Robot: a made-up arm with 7 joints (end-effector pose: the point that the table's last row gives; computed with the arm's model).
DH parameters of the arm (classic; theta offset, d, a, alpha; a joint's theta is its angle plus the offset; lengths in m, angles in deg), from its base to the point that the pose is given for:
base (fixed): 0 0 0 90
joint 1: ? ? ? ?
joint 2: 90 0 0 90
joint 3: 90 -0.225 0 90
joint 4: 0 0 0 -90
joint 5: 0 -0.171 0 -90
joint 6: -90 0 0 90
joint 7: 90 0 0 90
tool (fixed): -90 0 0 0
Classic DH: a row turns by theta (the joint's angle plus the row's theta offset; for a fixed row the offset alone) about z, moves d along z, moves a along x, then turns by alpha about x.
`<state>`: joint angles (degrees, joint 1 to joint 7).
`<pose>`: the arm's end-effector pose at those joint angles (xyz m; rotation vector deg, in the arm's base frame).
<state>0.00 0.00 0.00 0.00 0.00 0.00 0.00</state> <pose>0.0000 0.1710 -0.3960 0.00 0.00 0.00</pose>
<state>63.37 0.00 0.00 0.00 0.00 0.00 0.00</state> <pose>0.3540 0.1710 -0.1775 0.00 -63.37 0.00</pose>
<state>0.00 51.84 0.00 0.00 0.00 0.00 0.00</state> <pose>0.0000 0.4824 -0.2447 51.84 0.00 0.00</pose>
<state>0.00 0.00 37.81 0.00 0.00 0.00 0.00</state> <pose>0.0000 0.1710 -0.3960 0.00 0.00 37.81</pose>
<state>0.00 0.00 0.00 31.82 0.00 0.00 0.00</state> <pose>0.0902 0.1710 -0.3703 0.00 -31.82 0.00</pose>
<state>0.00 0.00 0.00 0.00 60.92 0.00 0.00</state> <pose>0.0000 0.1710 -0.3960 0.00 0.00 60.92</pose>
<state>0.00 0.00 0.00 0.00 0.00 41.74 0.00</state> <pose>0.0000 0.1710 -0.3960 0.00 41.74 0.00</pose>
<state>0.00 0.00 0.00 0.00 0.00 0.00 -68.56</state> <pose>0.0000 0.1710 -0.3960 68.56 0.00 0.00</pose>
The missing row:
joint 1: 90 -0.171 0 90
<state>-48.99 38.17 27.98 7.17 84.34 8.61 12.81</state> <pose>-0.2171 0.4228 -0.2138 43.50 -12.87 85.14</pose>
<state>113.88 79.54 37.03 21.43 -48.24 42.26 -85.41</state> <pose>0.0098 0.5556 0.0589 93.85 23.10 127.63</pose>
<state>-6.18 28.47 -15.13 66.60 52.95 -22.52 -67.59</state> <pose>0.1208 0.2746 -0.2917 47.98 -54.48 63.16</pose>
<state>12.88 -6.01 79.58 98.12 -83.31 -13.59 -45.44</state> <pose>0.0783 0.3155 -0.2049 136.33 -38.45 12.87</pose>
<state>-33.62 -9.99 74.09 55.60 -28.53 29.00 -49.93</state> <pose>-0.1562 0.2488 -0.3048 83.28 45.02 30.00</pose>
